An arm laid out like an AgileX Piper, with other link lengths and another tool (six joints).
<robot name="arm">
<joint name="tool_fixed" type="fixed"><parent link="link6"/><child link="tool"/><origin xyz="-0.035 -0.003 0.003" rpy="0 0.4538 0.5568"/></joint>
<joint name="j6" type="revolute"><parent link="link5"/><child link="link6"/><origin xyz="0 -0.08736 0" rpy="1.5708 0 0"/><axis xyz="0 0 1"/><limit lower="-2.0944" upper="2.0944"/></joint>
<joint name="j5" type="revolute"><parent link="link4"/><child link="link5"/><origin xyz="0 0 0" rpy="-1.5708 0 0"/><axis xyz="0 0 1"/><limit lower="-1.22" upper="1.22"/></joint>
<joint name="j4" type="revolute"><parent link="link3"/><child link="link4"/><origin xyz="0.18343 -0.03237 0" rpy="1.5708 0 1.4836"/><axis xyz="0 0 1"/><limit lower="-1.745" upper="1.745"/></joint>
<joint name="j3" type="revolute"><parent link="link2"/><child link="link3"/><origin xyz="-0.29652 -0.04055 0" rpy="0 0 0"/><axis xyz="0 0 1"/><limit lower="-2.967" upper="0"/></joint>
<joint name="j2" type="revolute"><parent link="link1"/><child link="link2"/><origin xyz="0 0 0" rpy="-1.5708 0 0"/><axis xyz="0 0 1"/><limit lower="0" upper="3.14"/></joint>
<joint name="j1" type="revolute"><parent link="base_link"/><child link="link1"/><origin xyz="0 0 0.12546" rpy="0 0 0"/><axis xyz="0 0 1"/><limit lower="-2.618" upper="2.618"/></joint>
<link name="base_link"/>
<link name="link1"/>
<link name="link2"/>
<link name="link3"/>
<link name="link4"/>
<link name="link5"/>
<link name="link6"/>
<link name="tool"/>
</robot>
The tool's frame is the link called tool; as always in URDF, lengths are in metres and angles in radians.
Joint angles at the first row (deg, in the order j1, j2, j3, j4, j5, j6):
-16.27, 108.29, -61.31, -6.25, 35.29, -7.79
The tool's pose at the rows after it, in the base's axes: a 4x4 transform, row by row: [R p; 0 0 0 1], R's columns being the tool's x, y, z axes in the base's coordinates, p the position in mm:
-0.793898 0.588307 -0.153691 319.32; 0.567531 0.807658 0.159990 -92.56; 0.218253 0.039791 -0.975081 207.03; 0 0 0 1
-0.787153 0.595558 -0.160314 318.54; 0.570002 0.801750 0.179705 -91.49; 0.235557 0.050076 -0.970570 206.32; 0 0 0 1
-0.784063 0.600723 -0.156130 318.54; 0.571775 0.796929 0.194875 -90.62; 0.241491 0.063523 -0.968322 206.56; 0 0 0 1
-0.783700 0.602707 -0.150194 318.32; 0.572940 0.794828 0.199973 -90.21; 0.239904 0.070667 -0.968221 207.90; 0 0 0 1
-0.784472 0.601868 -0.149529 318.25; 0.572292 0.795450 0.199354 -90.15; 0.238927 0.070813 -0.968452 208.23; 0 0 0 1
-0.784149 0.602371 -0.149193 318.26; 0.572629 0.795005 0.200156 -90.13; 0.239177 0.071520 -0.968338 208.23; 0 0 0 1
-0.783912 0.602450 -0.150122 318.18; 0.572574 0.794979 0.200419 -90.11; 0.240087 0.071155 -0.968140 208.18; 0 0 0 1
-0.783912 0.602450 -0.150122 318.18; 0.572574 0.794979 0.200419 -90.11; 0.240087 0.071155 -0.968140 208.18; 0 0 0 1
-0.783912 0.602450 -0.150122 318.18; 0.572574 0.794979 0.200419 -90.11; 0.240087 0.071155 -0.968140 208.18; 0 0 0 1
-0.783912 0.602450 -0.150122 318.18; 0.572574 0.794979 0.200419 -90.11; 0.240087 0.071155 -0.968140 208.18; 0 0 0 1
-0.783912 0.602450 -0.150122 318.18; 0.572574 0.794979 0.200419 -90.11; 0.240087 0.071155 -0.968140 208.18; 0 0 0 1
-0.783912 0.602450 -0.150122 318.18; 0.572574 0.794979 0.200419 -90.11; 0.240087 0.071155 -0.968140 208.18; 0 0 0 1
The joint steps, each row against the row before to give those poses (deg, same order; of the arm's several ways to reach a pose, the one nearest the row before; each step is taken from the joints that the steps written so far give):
0.00, -0.98, 0.00, 2.12, 0.41, -0.98
0.00, 0.01, 0.00, 1.38, 0.74, -0.45
0.00, -0.06, 0.00, 1.26, 0.11, -0.46
0.00, -0.23, 0.00, 0.52, 0.00, -0.18
0.00, -0.06, 0.00, 0.00, 0.00, -0.05
0.00, 0.00, 0.00, 0.05, 0.00, 0.00
0.00, 0.00, 0.00, 0.00, 0.06, 0.00
0.00, 0.00, 0.00, 0.00, 0.00, 0.00
0.00, 0.00, 0.00, 0.00, 0.00, 0.00
0.00, 0.00, 0.00, 0.00, 0.00, 0.00
0.00, 0.00, 0.00, 0.00, 0.00, 0.00
0.00, 0.00, 0.00, 0.00, 0.00, 0.00

